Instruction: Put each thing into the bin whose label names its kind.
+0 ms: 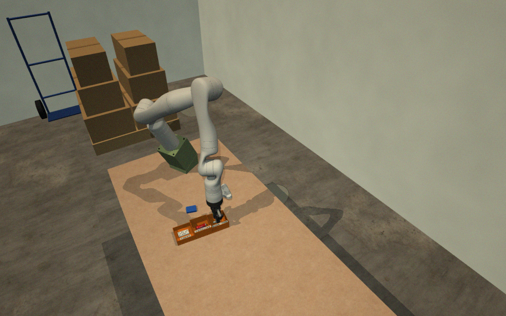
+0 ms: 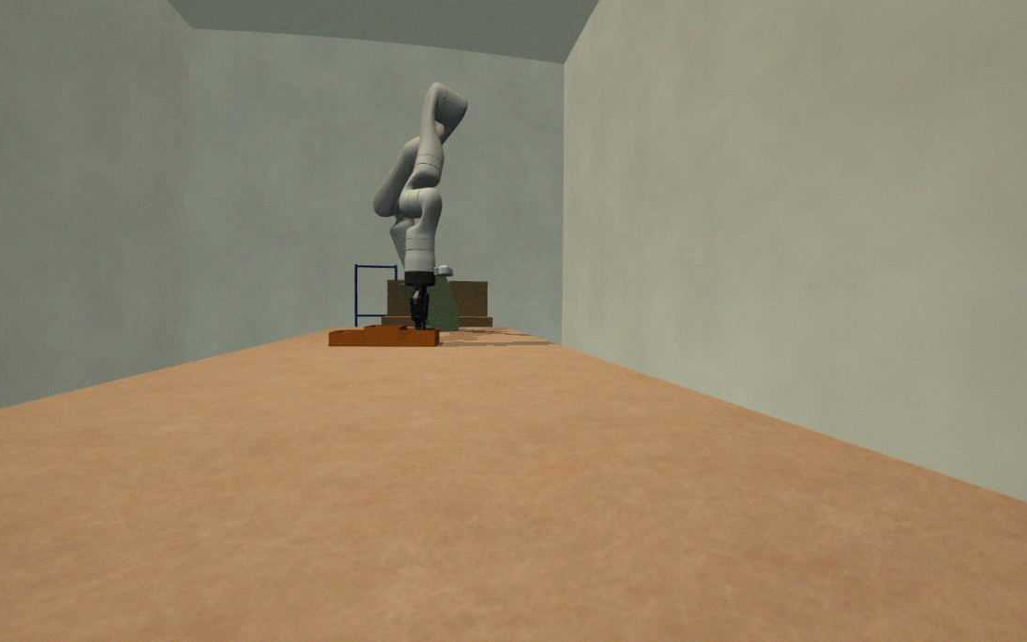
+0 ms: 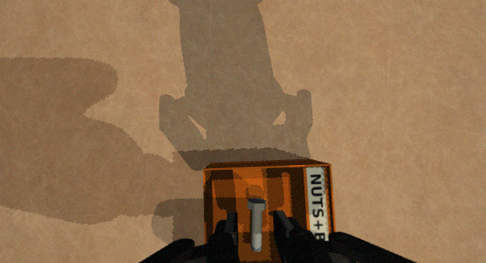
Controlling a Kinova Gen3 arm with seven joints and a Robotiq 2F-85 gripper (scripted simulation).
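Now: the grey bolt 20 mm below my hand. Round my hand: thin blue stick-like thing 80 mm to the right, 30 mm below; joined orange bins 80 mm to the right, 20 mm below; red battery 10 mm behind, 80 mm to the right, 20 mm below.
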